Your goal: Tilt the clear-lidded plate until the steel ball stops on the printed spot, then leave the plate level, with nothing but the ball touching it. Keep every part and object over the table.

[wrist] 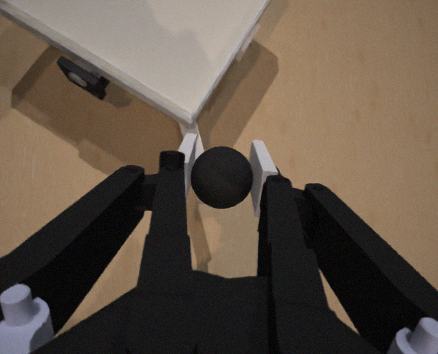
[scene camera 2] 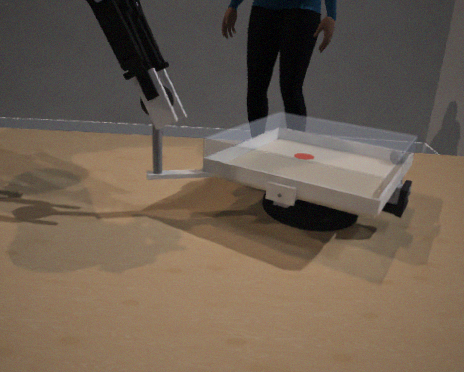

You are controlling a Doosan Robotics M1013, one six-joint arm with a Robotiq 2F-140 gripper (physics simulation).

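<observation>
The white square plate (scene camera 2: 335, 199) (wrist: 130, 45) with its clear lid (scene camera 2: 350, 131) is tilted in scene camera 2, its handle corner at the left raised. The printed red spot (scene camera 2: 304, 156) shows near the plate's middle. A faint grey ball (scene camera 2: 396, 156) shows through the lid at the right corner, away from the spot. A bar (scene camera 2: 180, 174) runs from the left corner to an upright post (scene camera 2: 157, 150), topped by a black ball knob (scene camera 2: 168, 94) (wrist: 222, 177). My gripper (scene camera 2: 169, 112) (wrist: 222, 154) is shut on the knob, with a white pad at each side; the pads partly hide it in scene camera 2.
A round black base (scene camera 2: 310, 215) stands under the plate. A black block (scene camera 2: 400, 200) (wrist: 82, 77) is on one side of the plate and a small white bracket (scene camera 2: 281, 194) on another. A person (scene camera 2: 277, 55) stands behind the wooden table (scene camera 2: 200, 310).
</observation>
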